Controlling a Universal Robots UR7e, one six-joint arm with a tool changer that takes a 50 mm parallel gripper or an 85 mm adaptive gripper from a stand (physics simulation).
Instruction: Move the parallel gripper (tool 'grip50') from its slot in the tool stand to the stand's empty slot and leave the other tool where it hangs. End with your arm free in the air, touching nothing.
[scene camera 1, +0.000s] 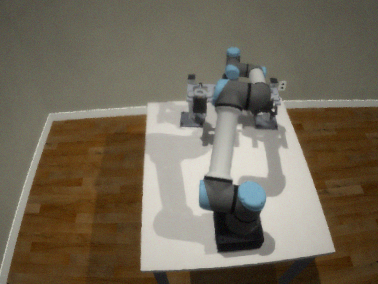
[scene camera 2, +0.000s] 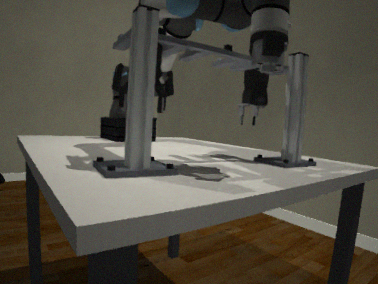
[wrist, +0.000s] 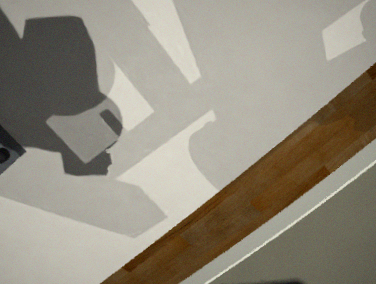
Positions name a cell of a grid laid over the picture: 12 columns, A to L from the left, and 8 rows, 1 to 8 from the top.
I see a parallel gripper (scene camera 2: I3) and a tool stand (scene camera 2: E2).
The tool stand shows as well in scene camera 1 (scene camera 1: F4). The wrist view does not show the parallel gripper: it is out of frame.
